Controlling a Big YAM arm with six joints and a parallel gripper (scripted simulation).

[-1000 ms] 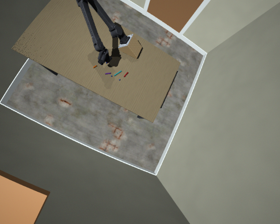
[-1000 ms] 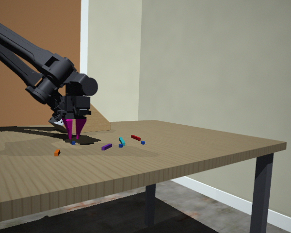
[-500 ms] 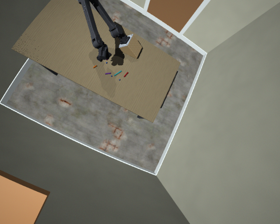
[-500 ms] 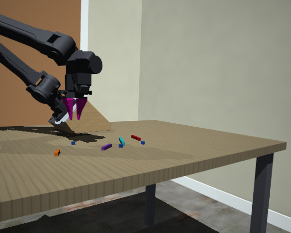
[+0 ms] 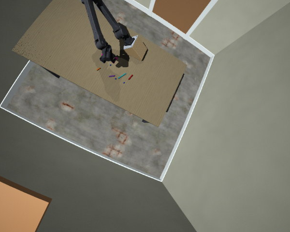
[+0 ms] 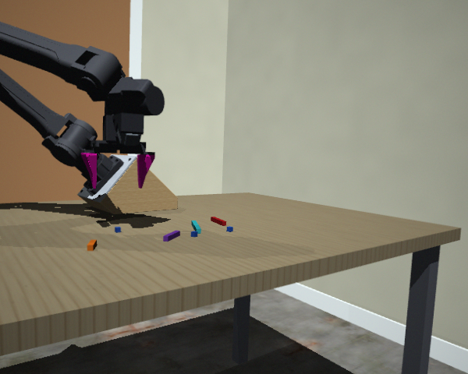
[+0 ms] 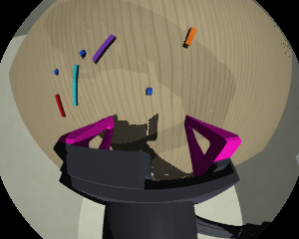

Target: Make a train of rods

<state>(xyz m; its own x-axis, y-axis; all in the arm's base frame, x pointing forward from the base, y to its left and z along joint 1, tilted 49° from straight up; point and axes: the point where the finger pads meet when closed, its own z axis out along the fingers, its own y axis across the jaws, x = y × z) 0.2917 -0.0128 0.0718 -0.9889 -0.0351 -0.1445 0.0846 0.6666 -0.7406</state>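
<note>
The orange rod lies 12 cm ahead of my hand, 10 cm below it and 9 cm to the right of it. The rest, counted from my hand: turquoise rod 17 cm to the left, 10 cm below, 5 cm ahead; purple rod 11 cm ahead, 10 cm below, 8 cm to the left; red rod 25 cm to the left, 10 cm below, 1 cm ahead.
</note>
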